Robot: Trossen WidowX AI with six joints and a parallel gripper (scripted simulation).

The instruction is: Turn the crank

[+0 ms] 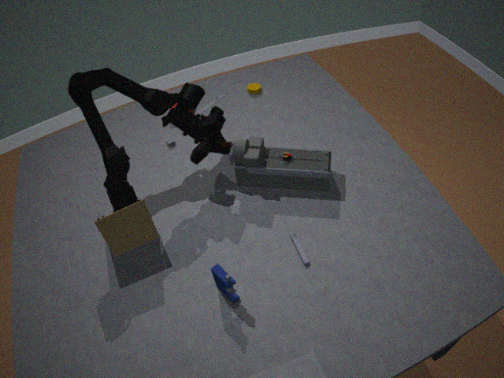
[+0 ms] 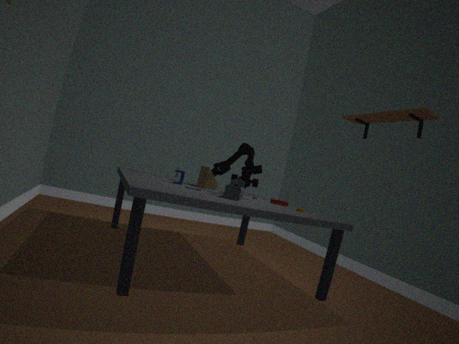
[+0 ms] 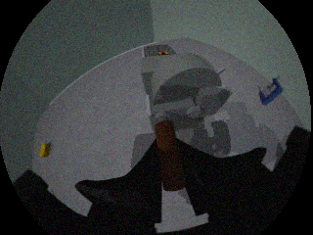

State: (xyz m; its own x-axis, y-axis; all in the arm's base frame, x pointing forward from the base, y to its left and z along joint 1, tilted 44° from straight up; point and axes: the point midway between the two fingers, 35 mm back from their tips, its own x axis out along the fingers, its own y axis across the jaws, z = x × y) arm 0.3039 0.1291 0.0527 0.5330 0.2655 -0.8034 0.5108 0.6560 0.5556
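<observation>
My gripper tip is now 3 cm below the brown crank handle, 1 cm to the right of it and 1 cm past it. From my gripper tip the other things lie so: grey bar 35 cm to the right, 5 cm below, 5 cm ahead; red pointer 13 cm ahead, 12 cm to the right, 2 cm above; small grey block 19 cm to the left, 15 cm behind, 5 cm below.
</observation>
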